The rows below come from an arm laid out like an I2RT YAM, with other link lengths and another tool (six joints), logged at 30 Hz.
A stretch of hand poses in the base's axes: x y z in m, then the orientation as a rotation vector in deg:
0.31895 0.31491 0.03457 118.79 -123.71 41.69
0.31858 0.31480 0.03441 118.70 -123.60 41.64
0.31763 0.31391 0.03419 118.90 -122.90 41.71
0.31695 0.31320 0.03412 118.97 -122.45 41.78
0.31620 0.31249 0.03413 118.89 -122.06 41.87
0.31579 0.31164 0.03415 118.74 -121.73 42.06
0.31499 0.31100 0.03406 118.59 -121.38 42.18
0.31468 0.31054 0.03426 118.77 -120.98 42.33
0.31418 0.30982 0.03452 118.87 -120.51 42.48
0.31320 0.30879 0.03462 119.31 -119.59 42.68
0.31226 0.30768 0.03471 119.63 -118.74 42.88
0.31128 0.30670 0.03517 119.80 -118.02 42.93
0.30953 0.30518 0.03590 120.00 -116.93 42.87
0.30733 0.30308 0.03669 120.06 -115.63 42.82
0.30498 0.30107 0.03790 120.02 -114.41 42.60
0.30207 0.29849 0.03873 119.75 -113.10 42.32
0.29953 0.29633 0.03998 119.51 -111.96 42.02
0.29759 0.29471 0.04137 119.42 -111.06 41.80
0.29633 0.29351 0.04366 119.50 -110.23 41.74
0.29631 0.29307 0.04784 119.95 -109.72 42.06
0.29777 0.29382 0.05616 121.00 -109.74 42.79
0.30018 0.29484 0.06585 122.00 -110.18 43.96
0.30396 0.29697 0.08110 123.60 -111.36 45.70
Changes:
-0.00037 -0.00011 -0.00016 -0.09 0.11 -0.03
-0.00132 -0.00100 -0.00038 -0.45 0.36 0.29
-0.00200 -0.00171 -0.00045 -0.72 0.52 0.47
-0.00275 -0.00242 -0.00044 -1.02 0.68 0.53
-0.00316 -0.00327 -0.00042 -1.35 0.78 0.55
-0.00396 -0.00391 -0.00051 -1.67 0.93 0.56
-0.00427 -0.00437 -0.00031 -1.88 0.98 0.80
-0.00477 -0.00509 -0.00005 -2.16 1.09 1.01
-0.00575 -0.00612 0.00005 -2.58 1.28 1.56
-0.00669 -0.00723 0.00014 -3.01 1.48 2.01
-0.00767 -0.00821 0.00060 -3.38 1.74 2.33
-0.00942 -0.00973 0.00133 -3.93 2.24 2.78
-0.01162 -0.01183 0.00212 -4.67 2.88 3.21
-0.01397 -0.01384 0.00333 -5.36 3.62 3.54
-0.01688 -0.01642 0.00416 -6.20 4.51 3.77
-0.01942 -0.01858 0.00541 -6.92 5.31 3.97
-0.02136 -0.02020 0.00680 -7.44 5.91 4.19
-0.02262 -0.02140 0.00909 -7.88 6.31 4.50
-0.02264 -0.02184 0.01327 -8.06 6.21 4.97
-0.02118 -0.02109 0.02159 -7.75 5.39 5.66
-0.01877 -0.02007 0.03128 -7.33 4.12 6.20
-0.01499 -0.01794 0.04653 -6.32 1.94 6.91

